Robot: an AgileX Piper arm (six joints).
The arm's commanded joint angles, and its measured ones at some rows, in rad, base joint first. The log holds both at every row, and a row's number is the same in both.
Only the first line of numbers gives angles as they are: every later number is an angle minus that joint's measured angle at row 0.
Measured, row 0:
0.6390 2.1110 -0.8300 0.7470 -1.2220 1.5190
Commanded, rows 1 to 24:
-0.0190 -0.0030 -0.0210 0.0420 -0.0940 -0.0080
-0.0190 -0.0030 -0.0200 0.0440 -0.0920 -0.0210
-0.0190 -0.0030 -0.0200 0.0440 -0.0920 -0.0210
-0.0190 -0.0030 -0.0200 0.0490 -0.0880 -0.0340
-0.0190 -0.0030 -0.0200 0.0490 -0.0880 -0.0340
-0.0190 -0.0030 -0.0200 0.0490 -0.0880 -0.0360
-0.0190 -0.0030 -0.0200 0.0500 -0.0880 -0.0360
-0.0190 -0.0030 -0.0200 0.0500 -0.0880 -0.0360
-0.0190 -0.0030 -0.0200 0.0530 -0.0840 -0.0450
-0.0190 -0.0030 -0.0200 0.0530 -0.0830 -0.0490
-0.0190 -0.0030 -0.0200 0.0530 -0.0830 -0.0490
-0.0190 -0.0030 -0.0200 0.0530 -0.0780 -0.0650
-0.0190 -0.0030 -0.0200 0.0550 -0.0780 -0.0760
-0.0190 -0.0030 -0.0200 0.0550 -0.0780 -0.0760
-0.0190 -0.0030 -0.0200 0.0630 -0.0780 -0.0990
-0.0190 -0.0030 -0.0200 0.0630 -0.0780 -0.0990
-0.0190 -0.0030 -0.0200 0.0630 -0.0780 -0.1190
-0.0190 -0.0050 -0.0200 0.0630 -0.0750 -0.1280
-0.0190 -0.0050 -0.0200 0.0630 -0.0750 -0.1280
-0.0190 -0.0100 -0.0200 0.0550 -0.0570 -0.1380
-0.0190 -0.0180 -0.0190 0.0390 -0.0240 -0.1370
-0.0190 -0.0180 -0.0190 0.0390 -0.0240 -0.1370
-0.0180 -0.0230 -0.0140 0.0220 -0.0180 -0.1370
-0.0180 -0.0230 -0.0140 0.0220 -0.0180 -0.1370
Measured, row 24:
0.0000 0.0000 0.0040 0.0550 0.0250 -0.1140
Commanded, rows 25 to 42:
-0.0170 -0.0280 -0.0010 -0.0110 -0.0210 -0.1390
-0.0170 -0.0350 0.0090 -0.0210 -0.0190 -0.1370
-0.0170 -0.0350 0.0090 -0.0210 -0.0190 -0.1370
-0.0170 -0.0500 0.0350 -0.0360 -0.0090 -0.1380
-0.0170 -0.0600 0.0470 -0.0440 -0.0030 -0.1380
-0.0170 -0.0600 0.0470 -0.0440 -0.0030 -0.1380
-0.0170 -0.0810 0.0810 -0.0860 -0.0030 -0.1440
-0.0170 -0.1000 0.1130 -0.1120 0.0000 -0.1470
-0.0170 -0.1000 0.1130 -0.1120 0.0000 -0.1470
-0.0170 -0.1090 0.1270 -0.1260 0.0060 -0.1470
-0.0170 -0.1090 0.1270 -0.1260 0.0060 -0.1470
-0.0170 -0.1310 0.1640 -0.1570 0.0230 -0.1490
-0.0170 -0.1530 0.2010 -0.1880 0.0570 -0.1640
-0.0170 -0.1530 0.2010 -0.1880 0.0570 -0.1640
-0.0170 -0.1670 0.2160 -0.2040 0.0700 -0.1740
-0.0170 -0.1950 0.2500 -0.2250 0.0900 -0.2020
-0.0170 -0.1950 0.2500 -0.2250 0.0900 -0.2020
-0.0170 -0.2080 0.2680 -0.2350 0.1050 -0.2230
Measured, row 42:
-0.0140 -0.1630 0.2280 -0.1900 0.0700 -0.1670
